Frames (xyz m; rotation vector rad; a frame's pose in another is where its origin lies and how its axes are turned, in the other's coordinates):
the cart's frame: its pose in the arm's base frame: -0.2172 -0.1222 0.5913 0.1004 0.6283 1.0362
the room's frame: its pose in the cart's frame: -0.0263 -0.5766 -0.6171 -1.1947 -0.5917 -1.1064
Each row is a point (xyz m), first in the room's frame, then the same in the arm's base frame.
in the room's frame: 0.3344 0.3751 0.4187
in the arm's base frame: 0.0146 0.0646 -0.0480
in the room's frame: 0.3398 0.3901 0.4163
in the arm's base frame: 0.0221 0.0743 -0.0584
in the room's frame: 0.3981 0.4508 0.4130
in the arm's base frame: 0.0808 0.1295 -0.0831
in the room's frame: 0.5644 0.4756 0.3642
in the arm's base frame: 0.2511 0.1639 -0.0615
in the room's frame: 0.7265 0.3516 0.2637
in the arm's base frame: 0.4268 0.0651 0.0440
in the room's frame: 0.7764 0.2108 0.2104
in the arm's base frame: 0.4805 -0.0471 0.1425
